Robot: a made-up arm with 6 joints.
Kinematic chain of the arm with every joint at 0, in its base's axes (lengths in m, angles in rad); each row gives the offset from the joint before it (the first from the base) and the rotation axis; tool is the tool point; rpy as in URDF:
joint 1: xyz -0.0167 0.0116 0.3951 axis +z
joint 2: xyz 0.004 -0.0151 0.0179 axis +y
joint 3: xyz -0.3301 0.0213 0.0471 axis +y
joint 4: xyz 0.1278 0.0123 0.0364 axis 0.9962 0 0.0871
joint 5: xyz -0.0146 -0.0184 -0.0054 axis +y
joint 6: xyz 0.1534 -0.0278 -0.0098 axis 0.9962 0 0.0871
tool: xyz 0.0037 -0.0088 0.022 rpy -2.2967 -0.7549 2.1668
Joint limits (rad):
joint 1: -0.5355..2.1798
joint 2: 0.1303..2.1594
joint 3: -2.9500..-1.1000
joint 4: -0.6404..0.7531
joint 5: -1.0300..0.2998
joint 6: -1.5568..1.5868
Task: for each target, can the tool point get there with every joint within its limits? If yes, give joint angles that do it. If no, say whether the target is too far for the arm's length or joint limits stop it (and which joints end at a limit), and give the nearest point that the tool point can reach.
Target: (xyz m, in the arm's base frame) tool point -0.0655 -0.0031 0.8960
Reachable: yes | joints -0.1653 0.7556 -1.7639 0.5033 0.1280 0.6988
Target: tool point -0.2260 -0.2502 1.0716
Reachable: no: too far | nearest point -0.1917 -0.2073 0.9649 | short by 0.120 m
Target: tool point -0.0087 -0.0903 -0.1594
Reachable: no: joint limits stop it (at a limit: joint 1, joint 2, joint 3, joint 5, joint 6) | nearest point 0.2467 -0.1430 0.4048 | short by 0.622 m
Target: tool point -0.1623 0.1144 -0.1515
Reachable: no: joint limits stop it (at a limit: joint 1, joint 2, joint 3, joint 4, joint 5, joint 6) | nearest point -0.2112 0.2471 0.4041 | short by 0.573 m
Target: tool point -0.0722 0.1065 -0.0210
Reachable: no: joint limits stop it (at a limit: joint 2, joint 3, joint 5, joint 6) | nearest point -0.1705 0.2746 0.4040 | short by 0.468 m
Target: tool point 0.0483 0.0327 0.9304
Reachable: yes | joints 0.7221 1.0631 -1.8649 0.2693 0.0971 -0.0952
